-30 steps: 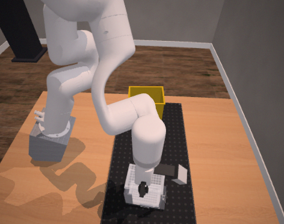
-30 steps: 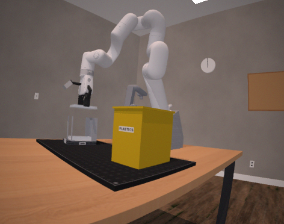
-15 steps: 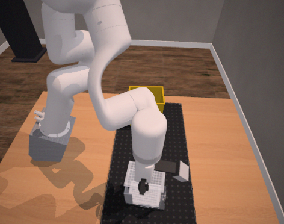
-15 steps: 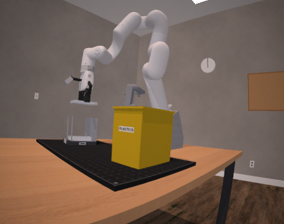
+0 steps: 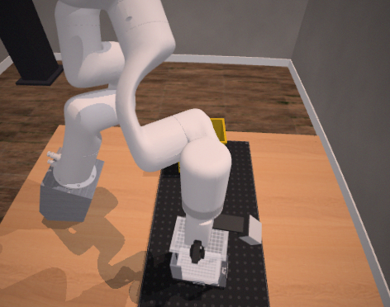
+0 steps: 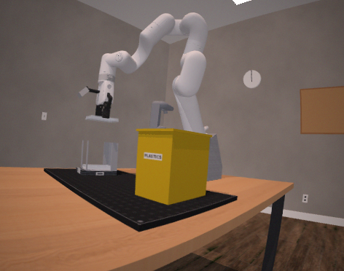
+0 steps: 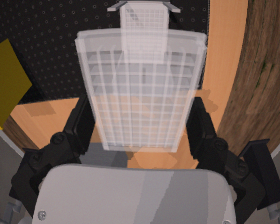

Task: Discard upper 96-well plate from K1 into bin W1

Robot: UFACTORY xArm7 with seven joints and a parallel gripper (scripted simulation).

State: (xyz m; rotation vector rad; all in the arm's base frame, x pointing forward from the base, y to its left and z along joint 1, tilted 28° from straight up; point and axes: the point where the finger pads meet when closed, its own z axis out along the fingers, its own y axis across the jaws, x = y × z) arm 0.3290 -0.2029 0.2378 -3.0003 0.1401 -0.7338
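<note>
Now: the yellow plastics bin W1 20 mm behind my hand, 430 mm to the left of it and 160 mm below it.
</note>
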